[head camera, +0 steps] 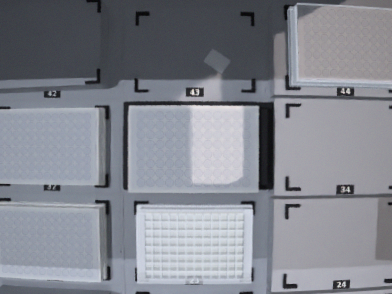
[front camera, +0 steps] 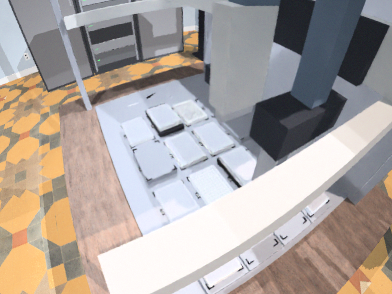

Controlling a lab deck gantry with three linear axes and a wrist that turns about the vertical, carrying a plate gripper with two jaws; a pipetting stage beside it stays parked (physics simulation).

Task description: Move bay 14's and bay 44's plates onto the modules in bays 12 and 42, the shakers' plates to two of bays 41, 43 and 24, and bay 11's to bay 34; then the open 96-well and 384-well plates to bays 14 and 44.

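Frame: origin at the robot's base, x back, y left, z down, level; millimetres.
Seen in the pictures: robot's base, origin of its link: (front camera: 121, 126).
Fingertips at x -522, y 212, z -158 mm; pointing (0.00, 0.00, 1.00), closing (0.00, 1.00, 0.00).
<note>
Pixels of each thing's top centre, then the offset from my fingertips to it. "spot": a spot on its surface instead.
- bay 33 shaker, a spot on its surface: (head camera: 266, 145) spot: dx +60, dy +46, dz +127 mm
- lidded plate, centre of its top: (head camera: 193, 149) (front camera: 243, 164) dx +131, dy +43, dz +121 mm
- Bay 11's plate, centre of its top: (front camera: 136, 129) dx +458, dy -169, dz +144 mm
- bay 14's plate, centre of its top: (front camera: 211, 253) dx -34, dy -169, dz +129 mm
- bay 44's plate, centre of its top: (head camera: 353, 43) (front camera: 306, 189) dx -34, dy +152, dz +129 mm
- open 96-well plate, centre of its top: (head camera: 194, 247) (front camera: 212, 185) dx +130, dy -62, dz +144 mm
- 384-well plate, centre of its top: (front camera: 189, 110) dx +458, dy +45, dz +144 mm
- bay 12 module, centre of its top: (front camera: 153, 158) dx +295, dy -169, dz +136 mm
- bay 22, a spot on its surface: (head camera: 47, 242) (front camera: 185, 147) spot: dx +291, dy -60, dz +144 mm
- bay 32, a spot on its surface: (head camera: 47, 145) (front camera: 214, 136) spot: dx +289, dy +46, dz +144 mm
- bay 13, a spot on its surface: (front camera: 175, 199) spot: dx +140, dy -171, dz +144 mm
My gripper (front camera: 265, 162) hangs near bay 33; its near jaw stands far out from the body's middle, so it looks open, with the far jaw and tips hidden. The bay 33 shaker (head camera: 266, 145) carries a lidded plate (front camera: 239, 164) (head camera: 194, 148). The bay 21 shaker carries a plate (front camera: 165, 116). Bay 11's plate (front camera: 137, 131), bay 14's plate (front camera: 224, 273) and bay 44's plate (front camera: 317, 204) (head camera: 345, 45) sit in their bays. The open 96-well plate (front camera: 211, 185) (head camera: 194, 245) is in bay 23, the 384-well plate (front camera: 190, 111) in bay 31. The bay 12 module (front camera: 155, 160) is bare.
Other plates sit in bay 22 (front camera: 185, 149) (head camera: 47, 242), bay 32 (front camera: 213, 137) (head camera: 47, 145) and bay 13 (front camera: 175, 199). Bays 43 (head camera: 195, 50), 34 (head camera: 335, 145) and 24 (head camera: 330, 240) bear no plate. A pale beam (front camera: 240, 200) crosses the front view.
</note>
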